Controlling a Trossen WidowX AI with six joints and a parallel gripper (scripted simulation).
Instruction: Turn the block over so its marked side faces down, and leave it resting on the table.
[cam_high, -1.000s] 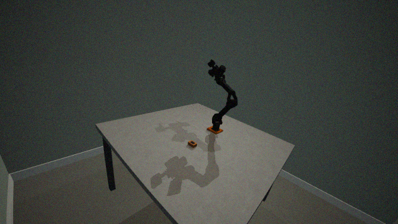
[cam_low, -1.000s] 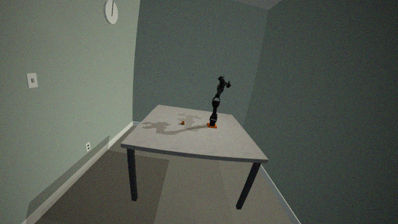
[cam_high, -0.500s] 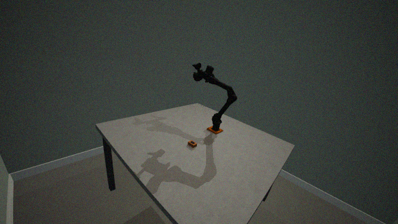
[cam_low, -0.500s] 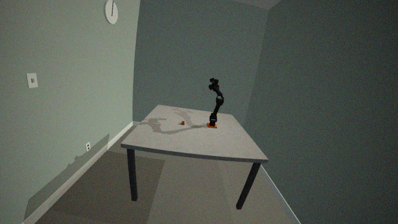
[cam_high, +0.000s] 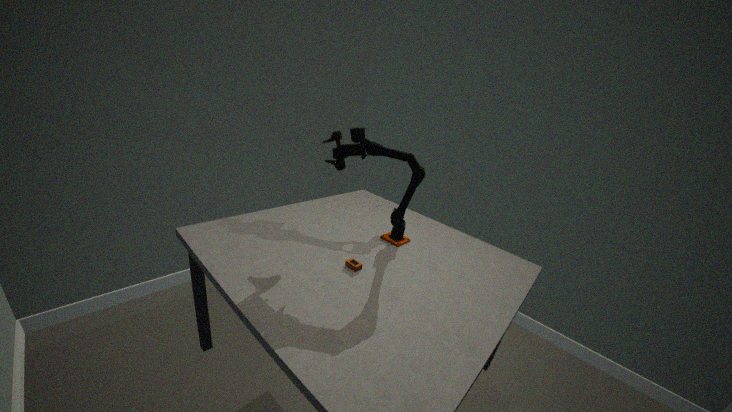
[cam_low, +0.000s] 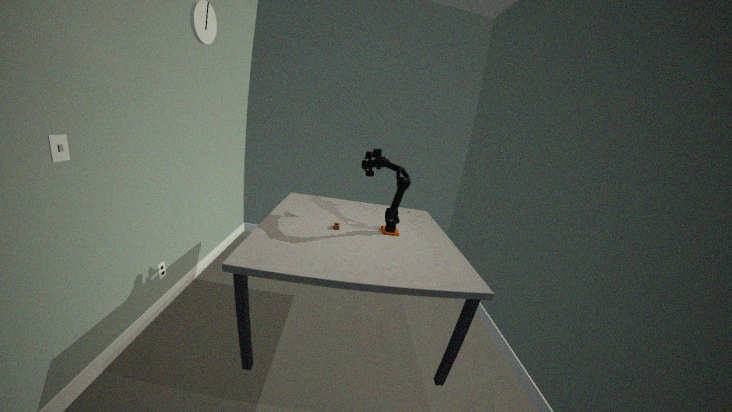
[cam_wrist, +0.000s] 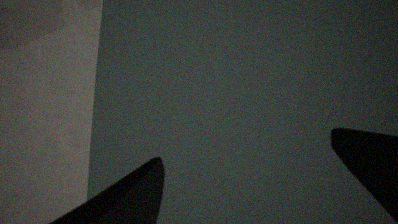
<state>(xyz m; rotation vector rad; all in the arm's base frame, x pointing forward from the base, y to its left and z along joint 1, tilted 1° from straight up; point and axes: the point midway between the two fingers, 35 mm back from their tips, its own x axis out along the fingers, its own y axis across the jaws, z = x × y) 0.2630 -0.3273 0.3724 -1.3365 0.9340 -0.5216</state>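
The orange block lies 45 cm to the left of my gripper tip, 37 cm below it and 8 cm ahead of it.
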